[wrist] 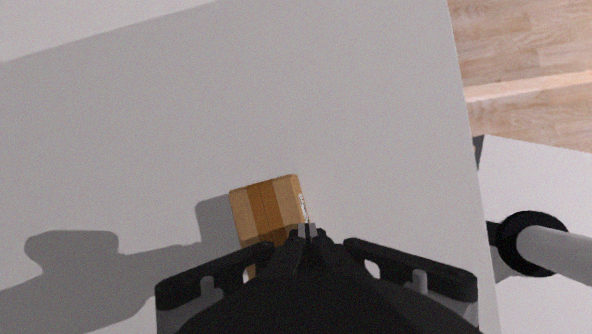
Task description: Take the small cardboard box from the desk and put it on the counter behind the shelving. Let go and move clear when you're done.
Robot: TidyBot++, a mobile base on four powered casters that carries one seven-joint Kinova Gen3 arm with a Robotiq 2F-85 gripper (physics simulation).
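Where they show: gripper, between the fingertips: (307,234); arm's base, origin of its link: (536,244).
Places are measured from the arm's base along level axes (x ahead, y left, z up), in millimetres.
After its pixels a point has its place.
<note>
A small brown cardboard box (267,210) @(x 585, y -12, z 374 mm) with a darker tape stripe lies on the light grey desk top (300,100) @(x 586, y -130, z 324 mm), below the middle of the wrist view. A whitish label shows on its right side. My gripper (307,234) @(x 548, y 0, z 373 mm) is shut, its fingertips together with no box between them. The fingertips are at the box's right side in the view; whether they touch it I cannot tell. The near end of the box is hidden behind the gripper. The counter and the shelving cannot be made out.
The desk's right edge runs down the right part of the view. Beyond it are a wood-patterned floor (525,40) @(x -222, y -840, z -397 mm), a white surface (540,165) and a grey cylinder (555,250) @(x 46, y -4, z 82 mm) with a black ring. Shadows fall on the desk at the left.
</note>
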